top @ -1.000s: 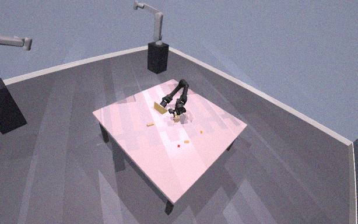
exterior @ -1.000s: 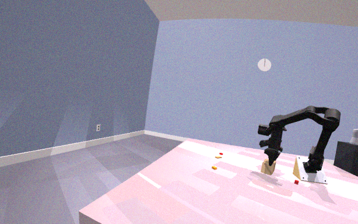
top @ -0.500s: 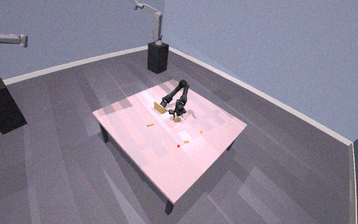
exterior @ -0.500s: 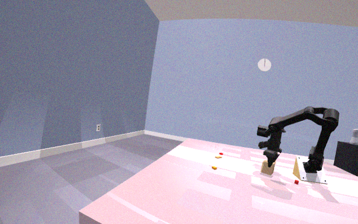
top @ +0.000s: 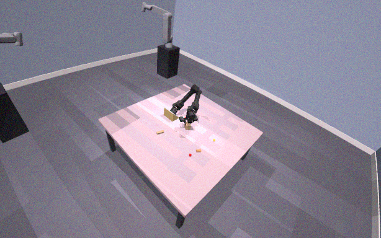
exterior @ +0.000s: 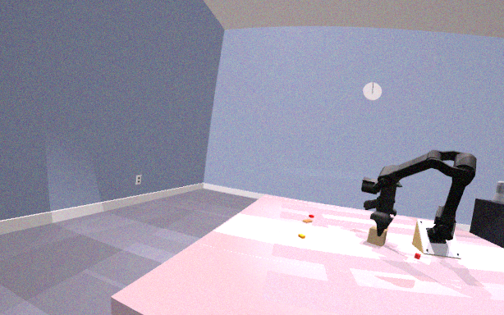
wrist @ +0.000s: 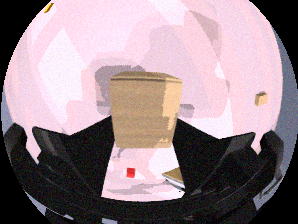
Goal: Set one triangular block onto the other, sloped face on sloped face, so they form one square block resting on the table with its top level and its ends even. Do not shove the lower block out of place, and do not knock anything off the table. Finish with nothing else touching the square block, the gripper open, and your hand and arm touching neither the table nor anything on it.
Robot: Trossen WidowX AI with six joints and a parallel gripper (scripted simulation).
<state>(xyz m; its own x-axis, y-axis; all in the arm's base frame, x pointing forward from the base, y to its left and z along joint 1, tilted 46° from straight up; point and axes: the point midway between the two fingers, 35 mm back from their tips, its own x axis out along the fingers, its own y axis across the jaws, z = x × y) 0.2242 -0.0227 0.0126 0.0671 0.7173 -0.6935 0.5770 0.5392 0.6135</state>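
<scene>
The tan triangular block lies 1 cm above my gripper tip. Round my gripper tip: red cube: 11 cm behind, 10 cm to the left, 3 cm below; then orange bit: 32 cm ahead, 5 cm to the left, 3 cm below.
</scene>
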